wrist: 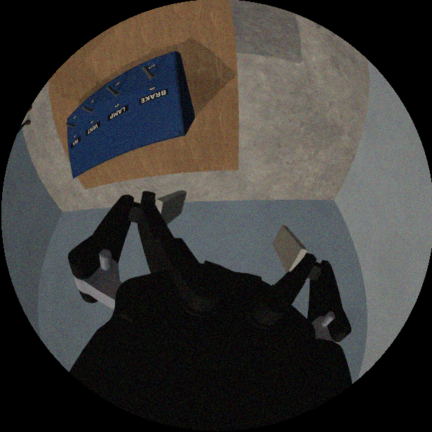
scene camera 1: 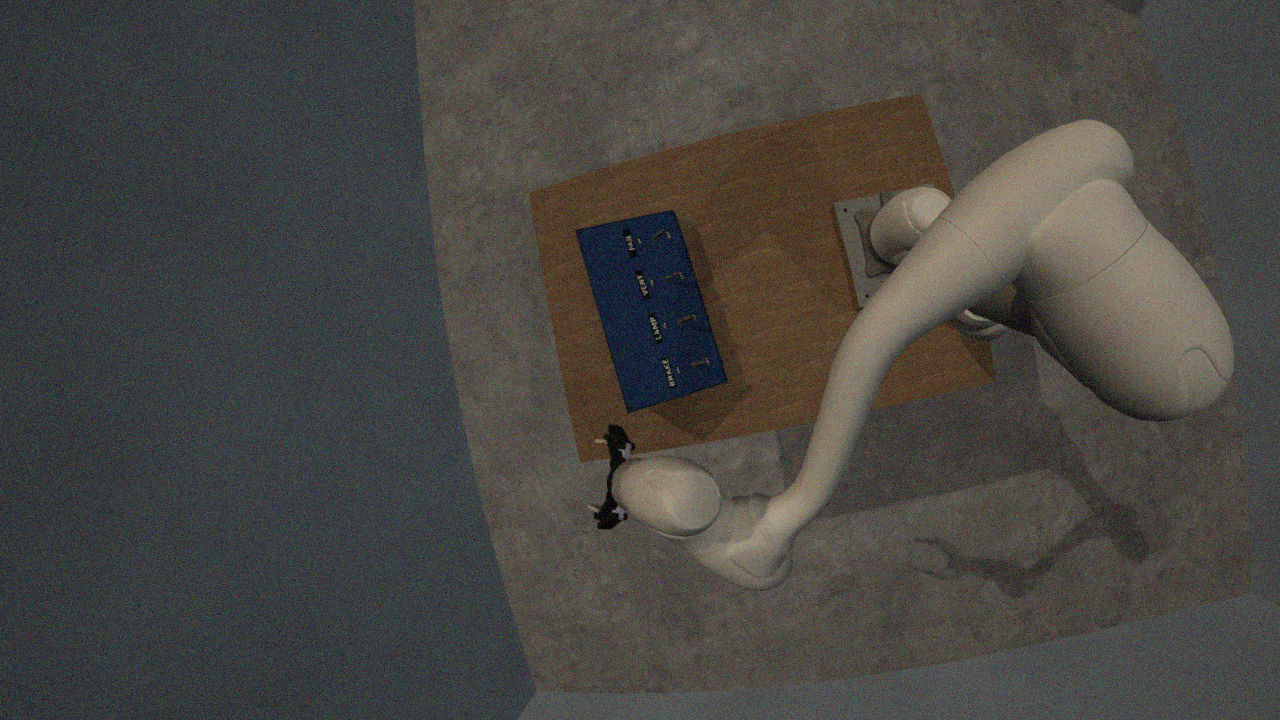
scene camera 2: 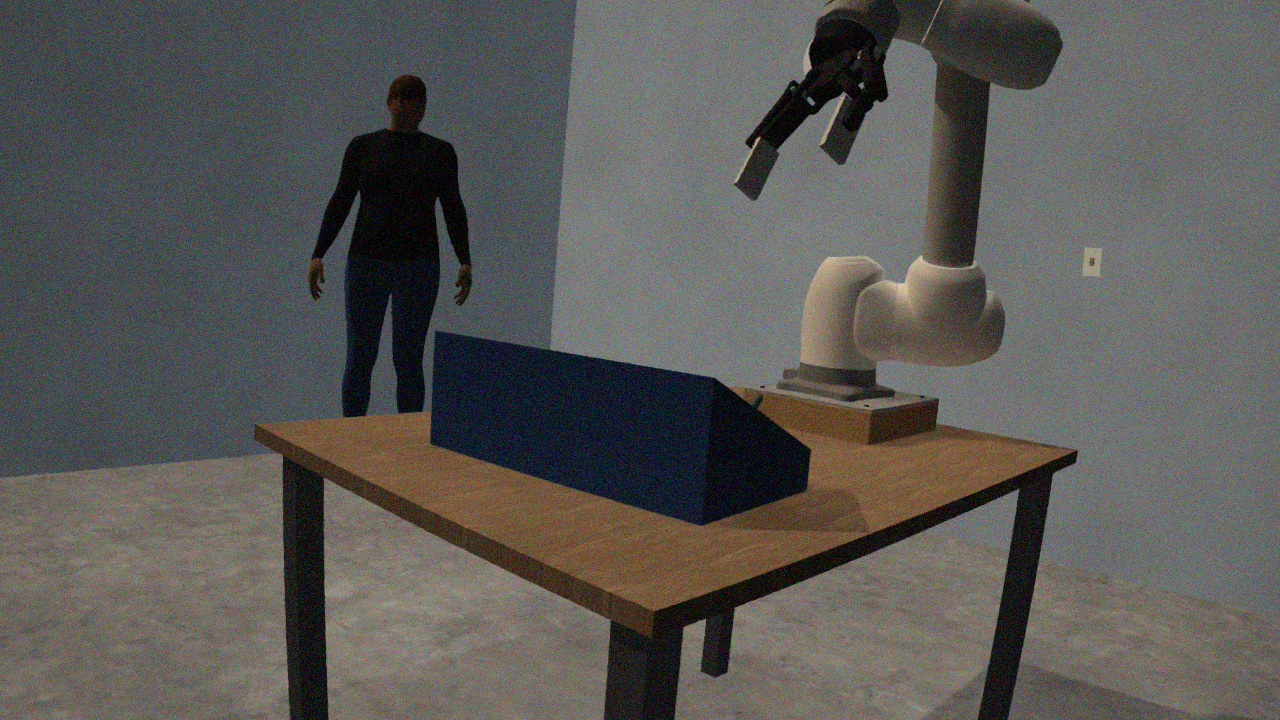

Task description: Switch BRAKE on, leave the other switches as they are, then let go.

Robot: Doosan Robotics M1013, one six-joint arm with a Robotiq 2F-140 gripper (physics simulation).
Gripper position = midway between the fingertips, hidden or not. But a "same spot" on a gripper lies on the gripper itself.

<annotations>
gripper: wrist; scene camera 1 597, 473; scene camera 2
same spot on gripper: (wrist: 94, 262) = (scene camera 2: 805, 96)
same spot on blue sloped switch box: (wrist: 145, 109) = (scene camera 1: 654, 367)
</annotations>
